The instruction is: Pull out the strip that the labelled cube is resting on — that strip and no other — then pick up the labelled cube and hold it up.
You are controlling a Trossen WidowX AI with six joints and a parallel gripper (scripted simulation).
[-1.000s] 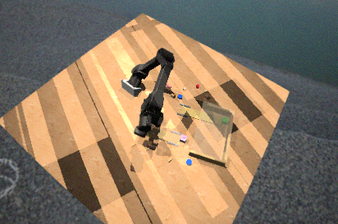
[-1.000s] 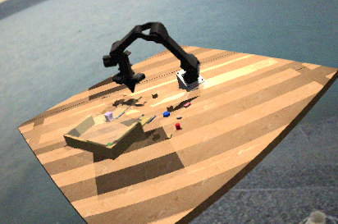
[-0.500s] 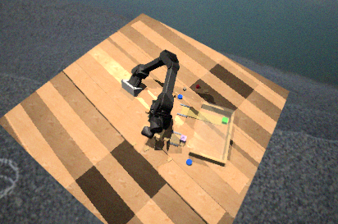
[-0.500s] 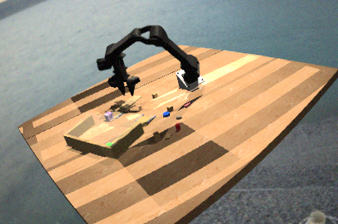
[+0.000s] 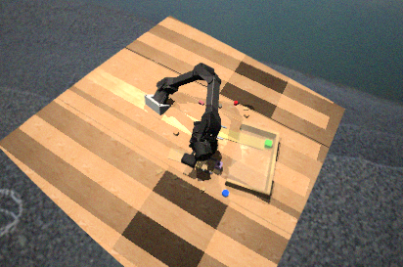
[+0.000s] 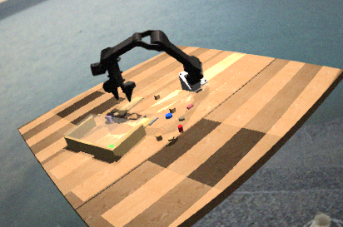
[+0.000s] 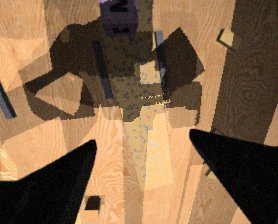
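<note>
Right now my gripper tip is 50 mm above the tan speckled strip, 10 mm to the left of it and 10 mm short of it. The rest, counted from my gripper tip: pink block: 280 mm to the left, 180 mm behind, 40 mm below; then red block: 400 mm to the left, 40 mm below, 40 mm behind.
</note>
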